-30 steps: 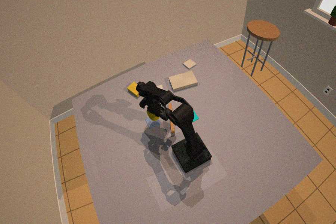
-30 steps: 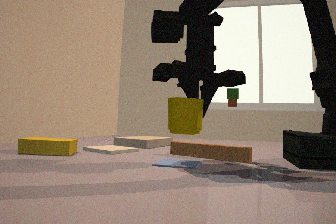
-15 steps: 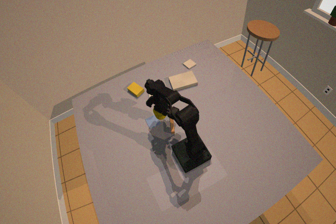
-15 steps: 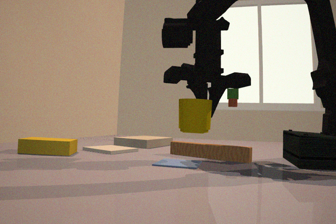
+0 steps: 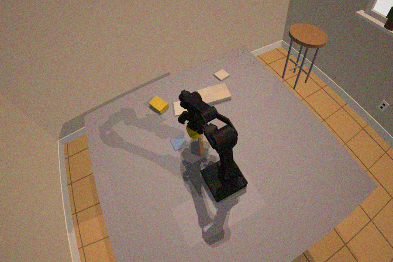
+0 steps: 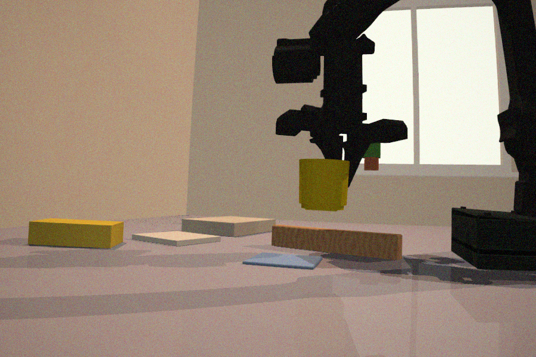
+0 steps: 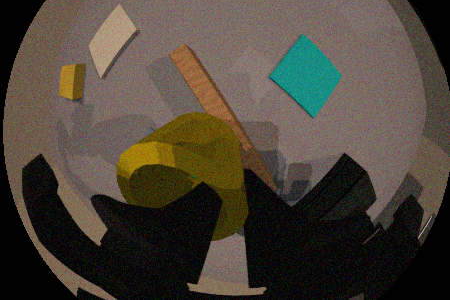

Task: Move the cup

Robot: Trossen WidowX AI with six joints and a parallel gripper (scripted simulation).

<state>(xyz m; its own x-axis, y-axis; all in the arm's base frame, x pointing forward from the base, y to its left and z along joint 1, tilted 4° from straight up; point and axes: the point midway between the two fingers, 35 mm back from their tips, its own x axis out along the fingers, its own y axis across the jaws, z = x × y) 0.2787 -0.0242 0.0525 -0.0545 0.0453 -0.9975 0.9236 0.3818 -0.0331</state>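
My gripper tip is now 110 mm to the left of the teal pad, 100 mm above it and 50 mm past it. Also, from my gripper tip: light blue pad 100 mm to the left, 100 mm below, 70 mm ahead; yellow cup 20 mm ahead, 10 mm to the left; wooden bar 90 mm below, 10 mm to the right, 10 mm ahead.
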